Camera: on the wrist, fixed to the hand. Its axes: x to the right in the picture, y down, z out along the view.
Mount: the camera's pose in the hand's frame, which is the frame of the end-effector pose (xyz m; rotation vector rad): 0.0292 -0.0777 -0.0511 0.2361 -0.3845 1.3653
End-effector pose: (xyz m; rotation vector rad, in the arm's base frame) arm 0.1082 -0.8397 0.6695 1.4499 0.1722 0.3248
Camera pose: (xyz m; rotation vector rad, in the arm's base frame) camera 0.1288 -0.7889 0.5889 1.6437 -1.1791 1.1248
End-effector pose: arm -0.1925 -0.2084 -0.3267 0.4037 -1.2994 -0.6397
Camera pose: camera -0.1552 -0.2903 -0.3642 -0.4698 -1.6613 0.6233
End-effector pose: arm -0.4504 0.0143 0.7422 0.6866 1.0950 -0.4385
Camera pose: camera -0.5215 -0.0055 0.6785 1.3110 0.0516 0.4828
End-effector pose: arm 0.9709 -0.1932 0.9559 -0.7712 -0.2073 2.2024
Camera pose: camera 1.0345 -0.1238 0.9307 0.2327 -0.4221 -2.6326
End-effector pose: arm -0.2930 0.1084 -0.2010 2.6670 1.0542 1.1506
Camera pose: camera -0.3566 0.1750 -0.1691 -2.5389 0.6742 -0.2929
